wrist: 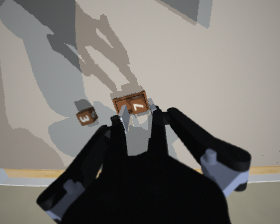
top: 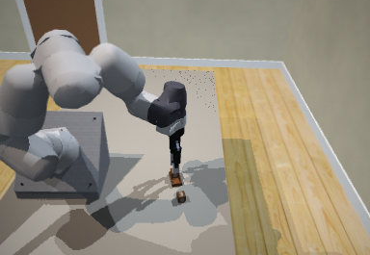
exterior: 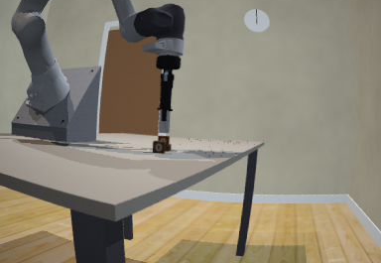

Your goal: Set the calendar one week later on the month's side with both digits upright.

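My hand is 70 mm above the brown tray and 20 mm to the left of it.
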